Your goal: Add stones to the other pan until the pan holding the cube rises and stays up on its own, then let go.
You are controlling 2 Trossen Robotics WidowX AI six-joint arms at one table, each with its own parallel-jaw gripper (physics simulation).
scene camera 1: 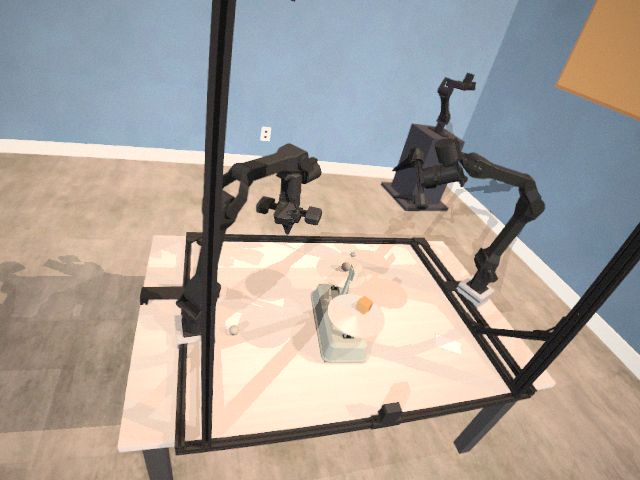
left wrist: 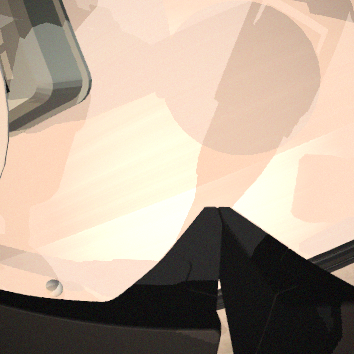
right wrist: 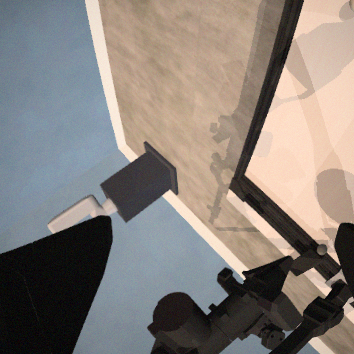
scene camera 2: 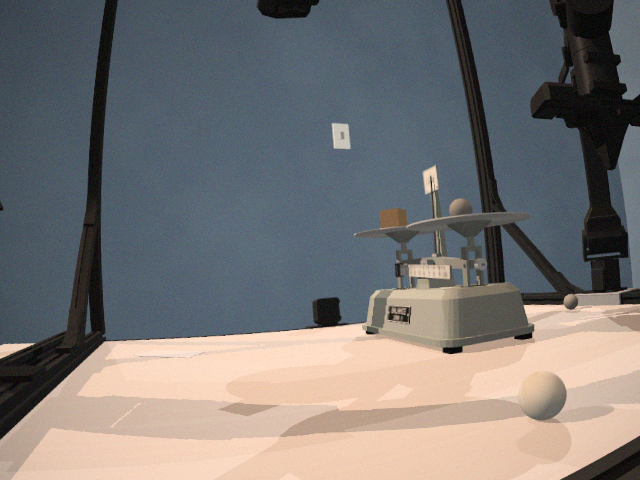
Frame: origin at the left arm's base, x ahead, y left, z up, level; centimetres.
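Seen in the pictures: left gripper, fingertip midpoint: (scene camera 1: 287,233) (left wrist: 215,218) (right wrist: 290,256) (scene camera 2: 611,169); right gripper, fingertip midpoint: (scene camera 1: 393,183) (right wrist: 230,233); left arm's base, origin of the base link: (scene camera 1: 194,326) (right wrist: 343,288) (scene camera 2: 606,291); right arm's base, origin of the base link: (scene camera 1: 477,286).
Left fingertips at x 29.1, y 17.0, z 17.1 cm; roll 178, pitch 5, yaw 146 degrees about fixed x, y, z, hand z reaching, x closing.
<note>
Offsets run from my left fingertips to a thing's top centre. "pt": to the spot under its first point.
A grey-green balance scale @(dx +11.8, dy -22.5, dz +4.1 cm) (scene camera 1: 339,350) (scene camera 2: 451,310) (left wrist: 53,70) stands mid-table. The orange cube @(dx +12.4, dy -30.3, dz -0.7 cm) (scene camera 1: 364,304) (scene camera 2: 393,217) sits on its near pan @(dx +9.7, dy -31.8, dz -3.7 cm) (scene camera 1: 347,324) (scene camera 2: 370,233), which hangs lower than the other pan @(pt dx +13.6, dy -8.6, dz -5.0 cm) (scene camera 2: 499,217). One pale stone @(dx +15.0, dy -13.4, dz -2.1 cm) (scene camera 1: 345,267) (scene camera 2: 460,207) rests on that other pan. A stone @(dx -18.8, dy -19.4, dz -16.5 cm) (scene camera 1: 233,330) lies on the table to the left of the scale, and a stone @(dx +32.4, dy +9.4, dz -16.5 cm) (scene camera 2: 539,395) lies on the table close to scene camera 2. My left gripper (scene camera 1: 288,230) (left wrist: 215,218) is shut and empty, high above the table's back part. My right gripper (scene camera 1: 414,183) (right wrist: 230,233) is open and empty, raised beyond the table's back right corner.
A black frame (scene camera 1: 318,238) (right wrist: 267,95) runs round the table, with a tall post (scene camera 1: 215,190) at the left and a small black box @(pt dx +11.4, dy -54.0, dz -13.8 cm) (scene camera 1: 390,410) (scene camera 2: 327,311) on the front rail. A dark pedestal (scene camera 1: 432,143) (right wrist: 140,182) stands on the floor behind.
</note>
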